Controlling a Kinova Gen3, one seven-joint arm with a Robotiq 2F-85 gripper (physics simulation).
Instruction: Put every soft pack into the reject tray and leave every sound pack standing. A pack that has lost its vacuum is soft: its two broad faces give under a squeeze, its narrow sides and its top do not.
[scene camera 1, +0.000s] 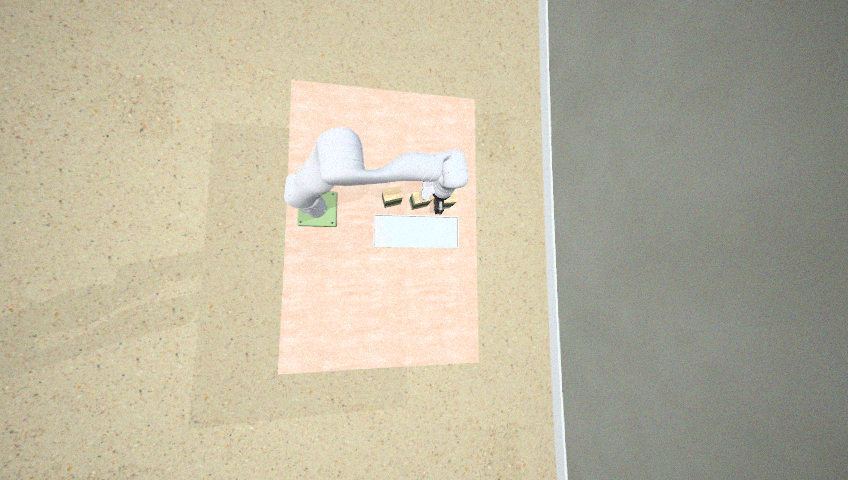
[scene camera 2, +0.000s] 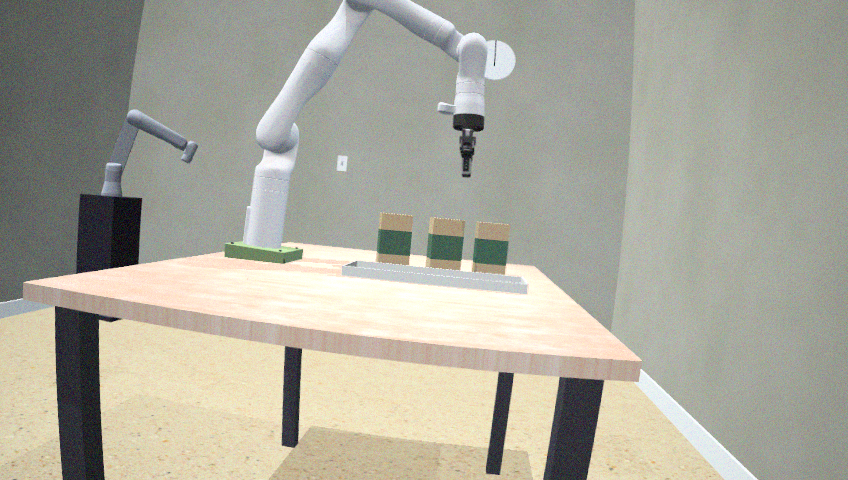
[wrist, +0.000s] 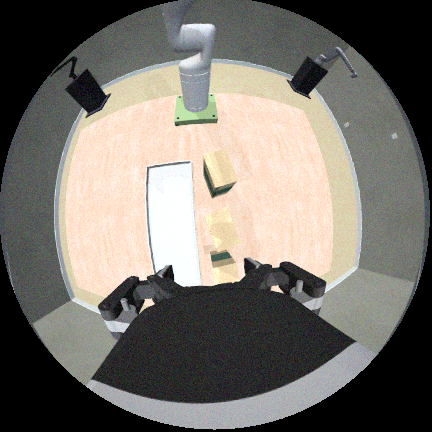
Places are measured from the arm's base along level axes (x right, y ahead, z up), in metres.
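Where they show: gripper, fingertip midpoint: (scene camera 1: 435, 198) (scene camera 2: 465, 175) (wrist: 208, 269); arm's base, origin of the base link: (scene camera 1: 315, 207) (scene camera 2: 263, 245) (wrist: 195, 104).
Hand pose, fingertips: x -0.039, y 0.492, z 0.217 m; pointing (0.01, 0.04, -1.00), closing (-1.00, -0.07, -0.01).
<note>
Each offset is from my fingertips to the centre of the thing. Level surfaces: height alone.
Three tan packs with green bands stand upright in a row behind the reject tray {dx +0.106, dy -0.037, dz -0.238 m} (scene camera 1: 416, 231) (scene camera 2: 434, 278) (wrist: 172, 220), which is long, pale and empty. The pack nearest the arm's base (scene camera 1: 392, 196) (scene camera 2: 394, 237) (wrist: 219, 169) and the middle pack {dx -0.032, dy -0.039, dz -0.178 m} (scene camera 1: 418, 200) (scene camera 2: 445, 245) (wrist: 222, 230) stand apart. The far pack {dx -0.041, dy +0.074, dz -0.178 m} (scene camera 1: 451, 201) (scene camera 2: 490, 249) (wrist: 222, 257) is partly hidden by the gripper in the top view and cut off in the wrist view. My gripper (scene camera 1: 439, 211) (scene camera 2: 466, 174) (wrist: 208, 269) is open and empty, pointing down above the packs, between the middle and far ones in the side view. Softness does not show.
The arm's green base plate (scene camera 1: 306, 220) (scene camera 2: 238, 252) (wrist: 196, 120) is at one end of the wooden table {dz -0.249 m} (scene camera 1: 380, 303) (scene camera 2: 333, 309) (wrist: 110, 190). Another arm stands on a black pedestal (scene camera 2: 110, 228) (wrist: 309, 76) off the table. A second black pedestal (wrist: 87, 92) shows in the wrist view.
</note>
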